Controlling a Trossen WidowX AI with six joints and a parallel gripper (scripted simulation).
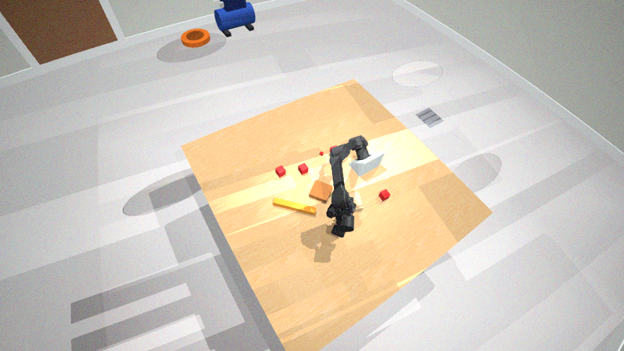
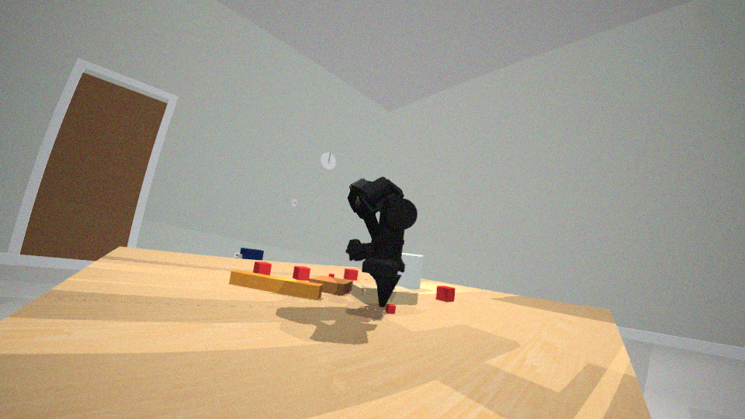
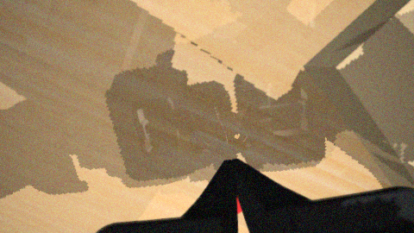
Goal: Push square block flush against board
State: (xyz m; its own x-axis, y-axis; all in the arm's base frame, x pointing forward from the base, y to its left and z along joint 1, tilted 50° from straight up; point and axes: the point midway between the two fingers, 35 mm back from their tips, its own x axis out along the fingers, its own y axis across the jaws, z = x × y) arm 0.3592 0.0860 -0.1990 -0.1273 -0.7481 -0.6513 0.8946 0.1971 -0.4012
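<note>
My gripper tip is now 11 cm past the pale flat slab, 7 cm to the left of it and 1 cm below it. Round my gripper tip: orange-brown square block 21 cm to the right, 5 cm behind, 1 cm above; long yellow-orange board 23 cm to the right, 12 cm ahead, 1 cm above.
</note>
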